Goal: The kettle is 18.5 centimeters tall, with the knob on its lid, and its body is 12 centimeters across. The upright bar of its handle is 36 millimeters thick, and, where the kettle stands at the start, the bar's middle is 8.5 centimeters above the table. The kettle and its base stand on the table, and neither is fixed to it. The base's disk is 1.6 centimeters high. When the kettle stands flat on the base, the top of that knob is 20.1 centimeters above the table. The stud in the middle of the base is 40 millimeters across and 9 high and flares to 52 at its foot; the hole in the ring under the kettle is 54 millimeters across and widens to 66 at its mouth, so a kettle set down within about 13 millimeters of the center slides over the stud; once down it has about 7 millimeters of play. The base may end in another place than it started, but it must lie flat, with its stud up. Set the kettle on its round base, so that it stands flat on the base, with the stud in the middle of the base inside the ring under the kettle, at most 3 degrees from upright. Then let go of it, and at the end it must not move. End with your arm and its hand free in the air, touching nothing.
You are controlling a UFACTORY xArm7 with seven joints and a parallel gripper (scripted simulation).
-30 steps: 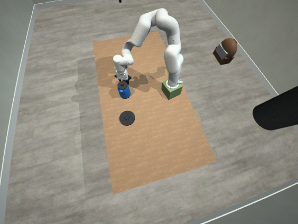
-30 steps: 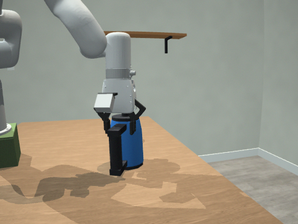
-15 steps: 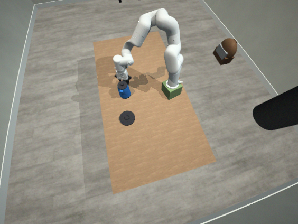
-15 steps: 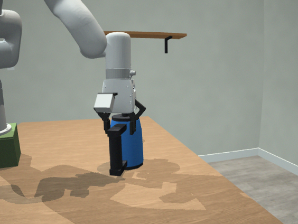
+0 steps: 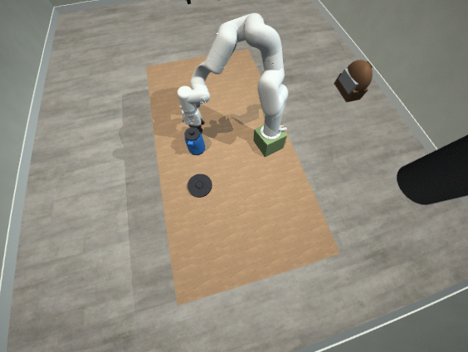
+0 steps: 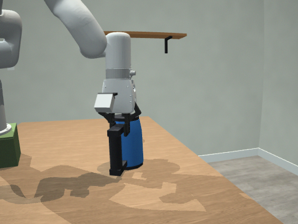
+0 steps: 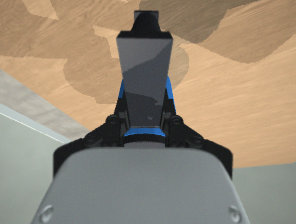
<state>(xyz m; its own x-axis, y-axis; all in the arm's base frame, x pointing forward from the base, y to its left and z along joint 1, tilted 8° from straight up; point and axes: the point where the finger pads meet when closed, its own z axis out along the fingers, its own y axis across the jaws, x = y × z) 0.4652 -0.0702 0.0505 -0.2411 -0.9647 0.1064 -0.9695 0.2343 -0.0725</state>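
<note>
The blue kettle lies 5 cm below my hand, 3 cm to the left of it and 1 cm ahead of it. Also, from my hand: round black base (34 cm to the left, 13 cm below, 1 cm ahead).
</note>
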